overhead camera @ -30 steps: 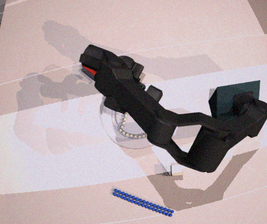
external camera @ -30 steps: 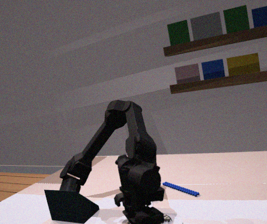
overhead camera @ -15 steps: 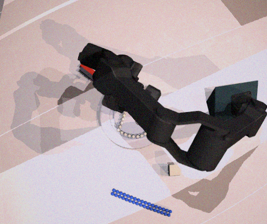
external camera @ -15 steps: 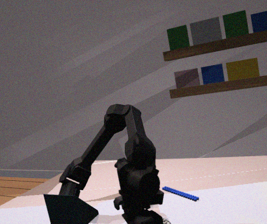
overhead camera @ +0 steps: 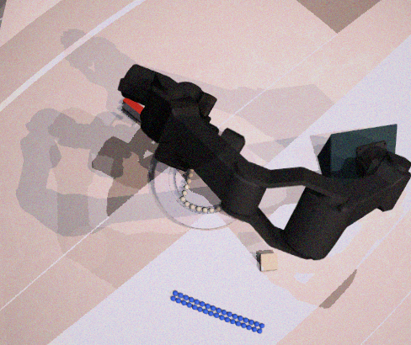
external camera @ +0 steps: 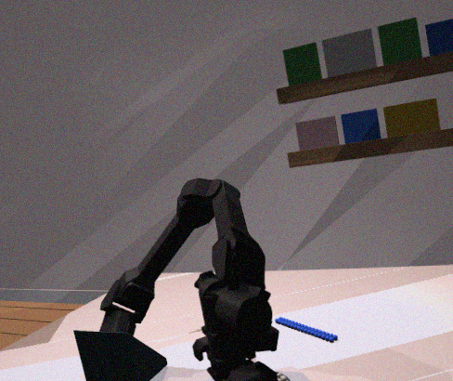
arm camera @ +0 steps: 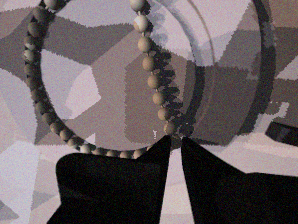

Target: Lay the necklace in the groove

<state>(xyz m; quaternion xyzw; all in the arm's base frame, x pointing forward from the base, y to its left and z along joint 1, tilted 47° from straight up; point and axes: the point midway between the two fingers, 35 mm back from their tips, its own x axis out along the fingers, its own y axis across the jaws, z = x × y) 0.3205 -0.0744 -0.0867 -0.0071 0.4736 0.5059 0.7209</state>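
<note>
Now: gripper tip 60 mm to the right of the round bead board, 10 mm past it and 10 mm above it. The rest, counted from my gripper tip: small beige cube 250 mm to the left, 90 mm behind; then grey block 100 mm to the right, 100 mm ahead, 10 mm below.
</note>
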